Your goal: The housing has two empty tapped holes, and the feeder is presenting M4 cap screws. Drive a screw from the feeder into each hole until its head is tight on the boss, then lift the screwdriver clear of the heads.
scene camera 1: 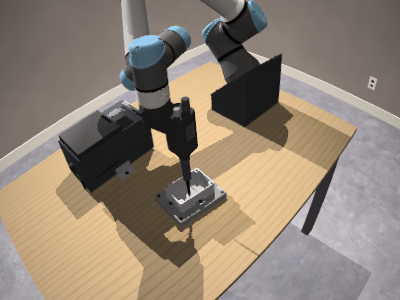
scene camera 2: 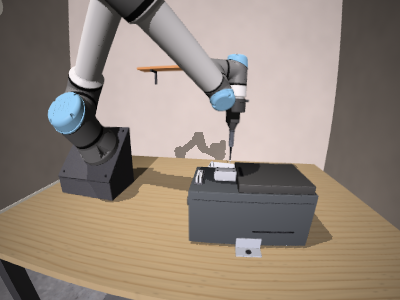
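Note:
The housing (scene camera 1: 209, 194) is an open light-grey box on a dark grey base plate (scene camera 1: 201, 212) on the table. My screwdriver (scene camera 1: 189, 194) (scene camera 2: 230, 159) is upright, and its thin bit points down over the housing's open top in scene camera 1. Whether the bit carries a screw is too small to tell, and so is its exact height above the bosses. The two tapped holes cannot be made out clearly. The feeder (scene camera 1: 107, 162) (scene camera 2: 250, 217) is a dark box with a pale screw outlet on top; single screws there cannot be made out. It hides most of the housing in scene camera 2.
A small grey bracket (scene camera 1: 125, 171) (scene camera 2: 248, 247) with a dark hole is at the feeder's side. The arm's dark wedge-shaped base (scene camera 1: 265, 92) (scene camera 2: 89, 180) stands at the table's far side in scene camera 1. An orange shelf (scene camera 2: 157, 68) is on the wall.

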